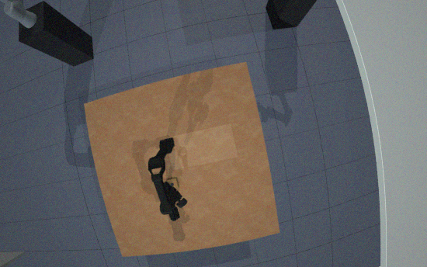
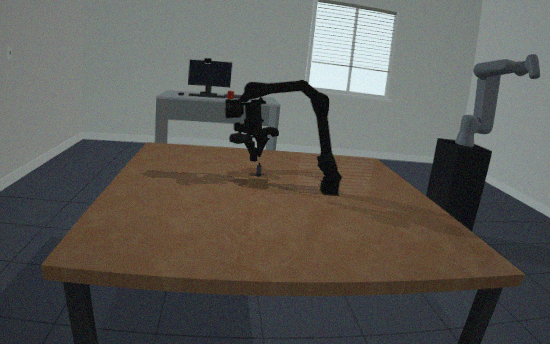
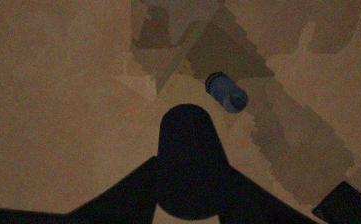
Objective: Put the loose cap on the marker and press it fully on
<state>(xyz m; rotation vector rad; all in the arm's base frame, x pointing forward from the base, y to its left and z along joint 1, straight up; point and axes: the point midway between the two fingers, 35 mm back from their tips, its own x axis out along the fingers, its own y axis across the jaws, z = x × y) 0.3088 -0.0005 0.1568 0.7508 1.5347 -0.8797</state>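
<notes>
The tan holder block lies 20 mm behind my gripper tip, 40 mm to the right of it and 100 mm below it. Also, from my gripper tip: dark marker cap 10 mm ahead, 10 mm to the right, 10 mm above.
</notes>
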